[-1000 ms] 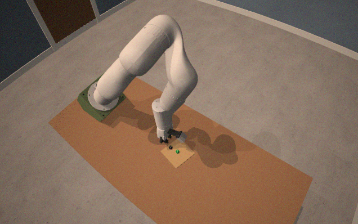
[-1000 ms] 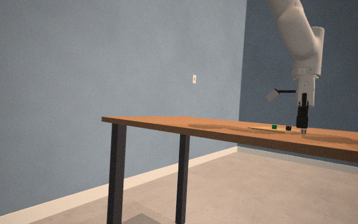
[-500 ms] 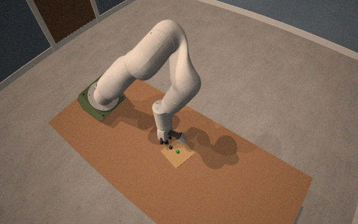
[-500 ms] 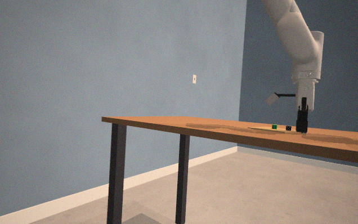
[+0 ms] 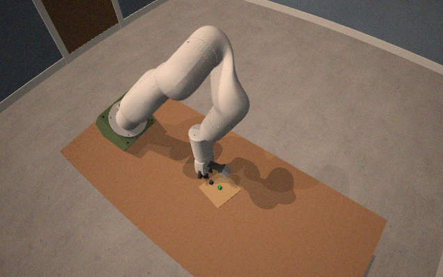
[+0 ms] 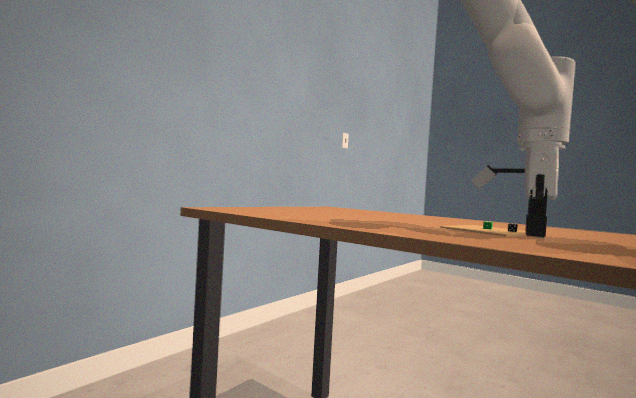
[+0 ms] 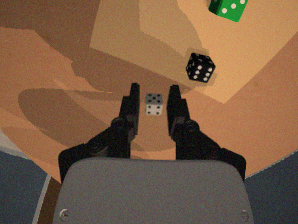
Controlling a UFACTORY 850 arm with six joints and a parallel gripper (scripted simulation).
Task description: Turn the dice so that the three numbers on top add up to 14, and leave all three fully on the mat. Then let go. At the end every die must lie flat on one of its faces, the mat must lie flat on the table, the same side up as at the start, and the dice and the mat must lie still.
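The white die lies 10 mm below my hand and 10 mm behind it. The rest, counted from my hand: black die 40 mm ahead, 30 mm to the right, 10 mm below; green die 90 mm ahead, 30 mm to the right, 10 mm below; mat 90 mm ahead, 30 mm to the right, 20 mm below.
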